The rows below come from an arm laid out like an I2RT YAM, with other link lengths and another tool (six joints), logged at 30 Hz.
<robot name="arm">
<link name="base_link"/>
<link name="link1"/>
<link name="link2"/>
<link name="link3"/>
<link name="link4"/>
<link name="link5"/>
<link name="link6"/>
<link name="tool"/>
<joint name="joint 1" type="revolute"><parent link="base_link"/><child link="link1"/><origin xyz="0 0 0.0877"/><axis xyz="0 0 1"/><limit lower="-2.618" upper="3.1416"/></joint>
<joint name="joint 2" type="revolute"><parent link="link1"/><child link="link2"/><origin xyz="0.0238 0.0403 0.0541" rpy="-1.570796 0 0"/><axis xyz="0 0 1"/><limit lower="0" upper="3.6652"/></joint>
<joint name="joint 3" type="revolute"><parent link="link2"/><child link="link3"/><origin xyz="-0.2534 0 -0.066" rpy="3.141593 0 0"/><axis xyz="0 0 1"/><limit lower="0" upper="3.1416"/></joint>
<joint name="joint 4" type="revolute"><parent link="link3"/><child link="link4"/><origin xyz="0.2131 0.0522 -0.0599"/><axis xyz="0 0 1"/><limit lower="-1.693" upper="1.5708"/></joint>
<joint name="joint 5" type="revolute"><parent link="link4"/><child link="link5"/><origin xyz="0.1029 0.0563 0.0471" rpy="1.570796 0 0"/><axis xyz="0 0 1"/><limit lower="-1.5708" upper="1.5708"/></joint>
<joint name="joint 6" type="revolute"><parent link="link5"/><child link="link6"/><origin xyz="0.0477 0 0.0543" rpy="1.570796 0 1.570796"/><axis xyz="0 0 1"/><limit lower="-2.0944" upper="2.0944"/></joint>
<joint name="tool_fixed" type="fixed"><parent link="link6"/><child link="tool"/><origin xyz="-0.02 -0.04 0.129" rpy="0 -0.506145 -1.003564"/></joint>
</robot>
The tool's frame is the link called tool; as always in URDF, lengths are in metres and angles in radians.
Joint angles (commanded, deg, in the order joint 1, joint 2, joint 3, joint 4, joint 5, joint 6), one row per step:
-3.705, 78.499, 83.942, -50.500, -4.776, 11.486
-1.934, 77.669, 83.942, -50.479, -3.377, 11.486
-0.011, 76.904, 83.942, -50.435, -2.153, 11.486
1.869, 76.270, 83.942, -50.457, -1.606, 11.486
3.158, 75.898, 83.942, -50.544, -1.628, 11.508
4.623, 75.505, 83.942, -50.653, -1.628, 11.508
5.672, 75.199, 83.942, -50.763, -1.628, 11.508
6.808, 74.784, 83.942, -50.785, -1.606, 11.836
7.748, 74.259, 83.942, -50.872, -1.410, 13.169
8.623, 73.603, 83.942, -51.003, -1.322, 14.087
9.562, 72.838, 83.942, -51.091, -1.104, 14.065
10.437, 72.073, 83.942, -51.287, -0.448, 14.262
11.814, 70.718, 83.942, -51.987, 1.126, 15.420
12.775, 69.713, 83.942, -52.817, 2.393, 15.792
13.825, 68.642, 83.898, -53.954, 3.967, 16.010
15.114, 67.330, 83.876, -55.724, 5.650, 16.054
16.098, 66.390, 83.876, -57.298, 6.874, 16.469
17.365, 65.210, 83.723, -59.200, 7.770, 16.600
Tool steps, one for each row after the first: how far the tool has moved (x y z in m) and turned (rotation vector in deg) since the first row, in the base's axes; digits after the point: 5 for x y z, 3 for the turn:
-0.00175, 0.00842, 0.00523, -1.024, -0.802, 0.775
-0.00357, 0.01833, 0.01022, -1.882, -1.600, 1.814
-0.00570, 0.02988, 0.01423, -2.235, -2.236, 3.289
-0.00753, 0.03892, 0.01634, -2.175, -2.545, 4.573
-0.00980, 0.04905, 0.01848, -2.135, -2.857, 6.032
-0.01175, 0.05623, 0.02003, -2.102, -3.073, 7.076
-0.01393, 0.06363, 0.02270, -1.830, -3.463, 7.963
-0.01623, 0.06828, 0.02589, -0.941, -3.814, 7.842
-0.01925, 0.07297, 0.02969, -0.262, -4.270, 8.023
-0.02283, 0.07825, 0.03421, -0.330, -4.962, 8.810
-0.02635, 0.08147, 0.03820, -0.531, -5.553, 9.061
-0.03289, 0.08378, 0.04376, -0.576, -6.219, 8.482
-0.03852, 0.08478, 0.04643, -1.060, -6.472, 8.245
-0.04510, 0.08510, 0.04778, -1.896, -6.502, 7.976
-0.05428, 0.08583, 0.04796, -2.991, -6.219, 7.994
-0.06157, 0.08593, 0.04693, -3.572, -5.728, 7.815
-0.07122, 0.08811, 0.04460, -4.205, -5.014, 8.370

